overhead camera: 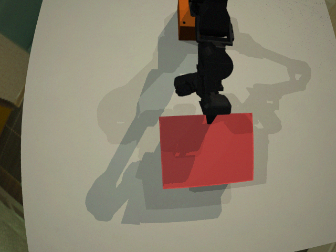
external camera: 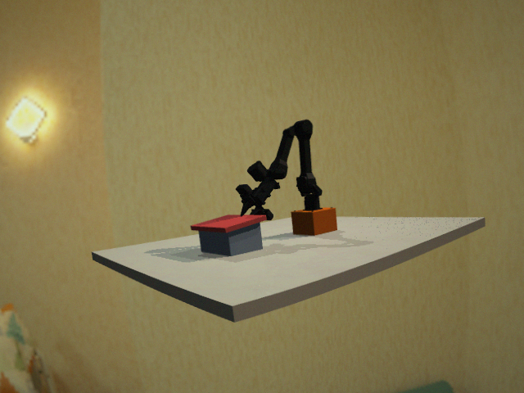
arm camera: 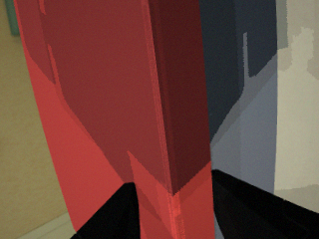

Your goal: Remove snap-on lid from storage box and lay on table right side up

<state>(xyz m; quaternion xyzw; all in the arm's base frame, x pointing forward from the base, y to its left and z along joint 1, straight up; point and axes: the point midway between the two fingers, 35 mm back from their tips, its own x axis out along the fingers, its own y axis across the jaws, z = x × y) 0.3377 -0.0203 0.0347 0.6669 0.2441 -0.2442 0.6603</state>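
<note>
Now: gripper tip 80 mm short of the red lid. From my gripper tip the other things lie so: grey-blue storage box (80 mm ahead, 60 mm below).
</note>
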